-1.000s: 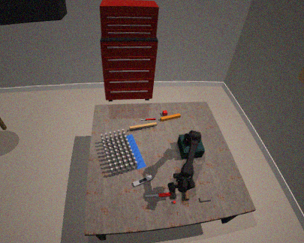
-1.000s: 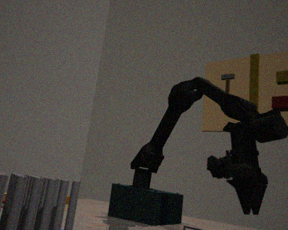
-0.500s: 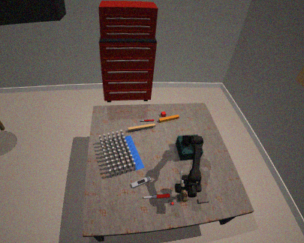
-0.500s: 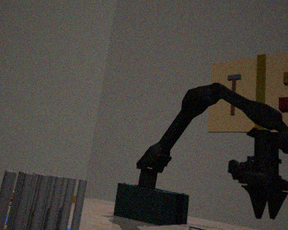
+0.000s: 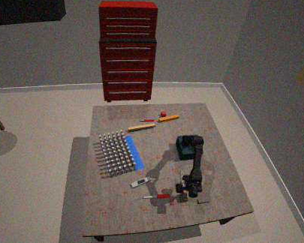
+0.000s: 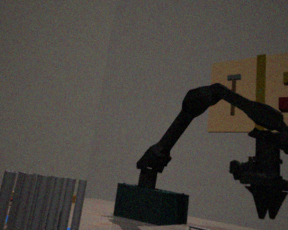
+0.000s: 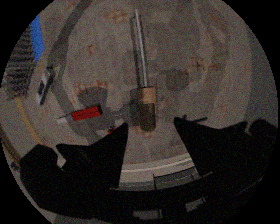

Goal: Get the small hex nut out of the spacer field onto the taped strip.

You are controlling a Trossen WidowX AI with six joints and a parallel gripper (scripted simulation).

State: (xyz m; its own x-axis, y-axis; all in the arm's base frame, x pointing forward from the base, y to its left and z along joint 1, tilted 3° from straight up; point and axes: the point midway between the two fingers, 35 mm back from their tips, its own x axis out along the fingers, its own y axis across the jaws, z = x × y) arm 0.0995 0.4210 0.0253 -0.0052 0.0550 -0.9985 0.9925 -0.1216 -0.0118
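Right now my gripper tip is 110 mm to the left of the hook tool, 60 mm above it and 10 mm past it. Also, from my gripper tip: blue taped strip: 460 mm to the right, 350 mm ahead, 70 mm below; then red bit: 100 mm ahead, 70 mm below, 50 mm to the left; then orange block: 820 mm to the right, 60 mm below, 50 mm behind.
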